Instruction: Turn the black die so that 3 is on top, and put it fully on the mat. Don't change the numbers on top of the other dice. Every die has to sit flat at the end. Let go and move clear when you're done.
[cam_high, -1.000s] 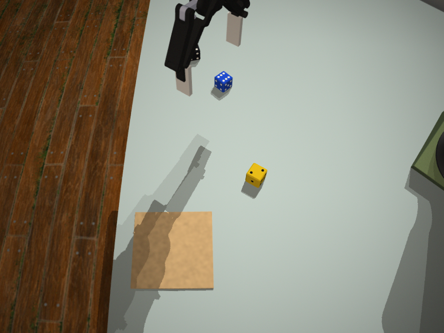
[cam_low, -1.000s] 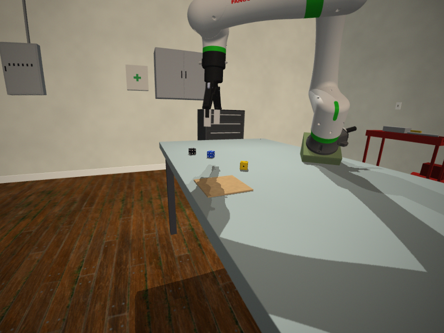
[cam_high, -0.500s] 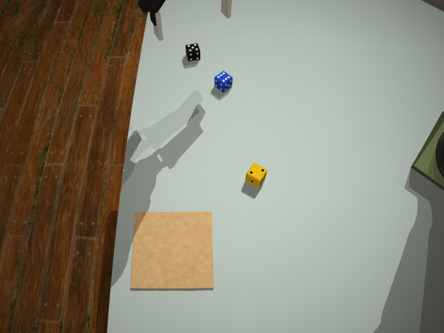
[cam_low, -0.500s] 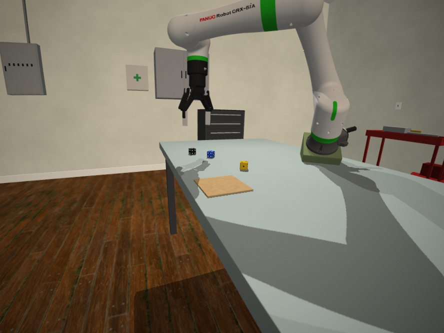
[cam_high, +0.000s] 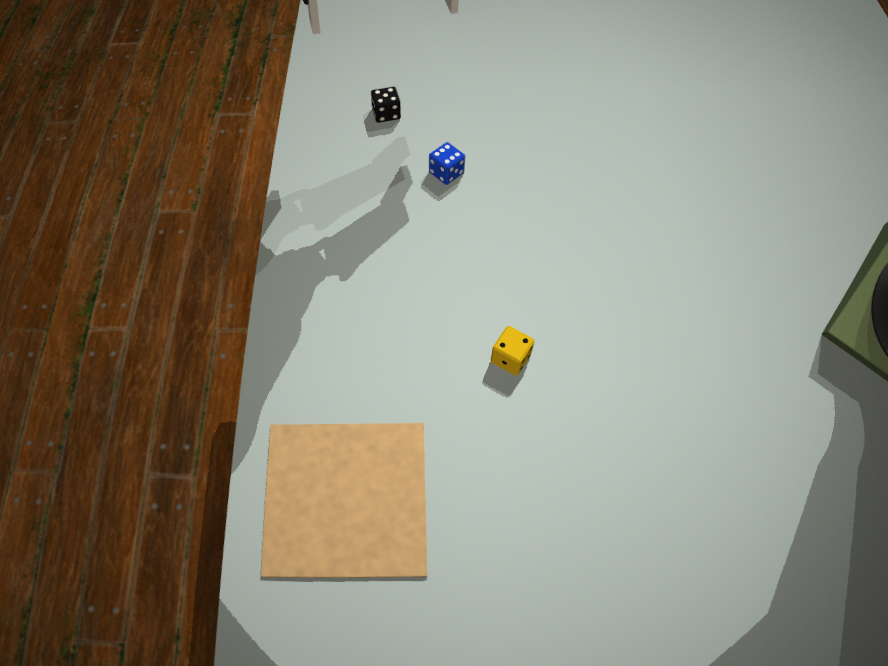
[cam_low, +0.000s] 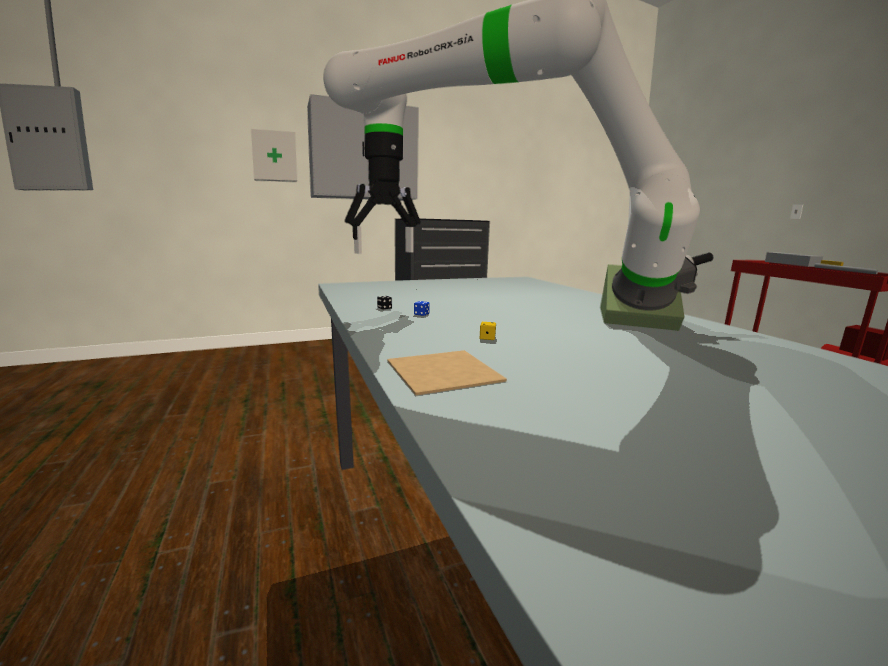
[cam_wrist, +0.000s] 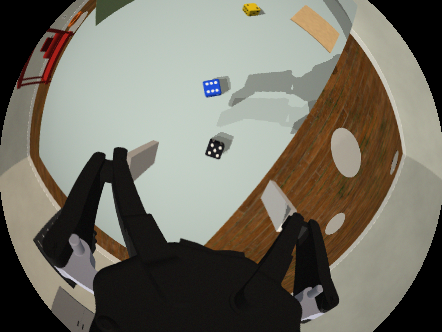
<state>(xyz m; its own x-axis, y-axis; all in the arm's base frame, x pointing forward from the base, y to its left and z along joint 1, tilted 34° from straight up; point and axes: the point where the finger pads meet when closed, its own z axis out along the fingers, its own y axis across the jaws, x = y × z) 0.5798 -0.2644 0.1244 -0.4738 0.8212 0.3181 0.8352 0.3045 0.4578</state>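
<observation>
Right now the black die is 140 mm below my hand. Also, from my hand: yellow die 210 mm behind, 290 mm to the left, 140 mm below; blue die 90 mm behind, 70 mm to the left, 140 mm below; tan mat 100 mm behind, 460 mm to the left, 150 mm below.
</observation>
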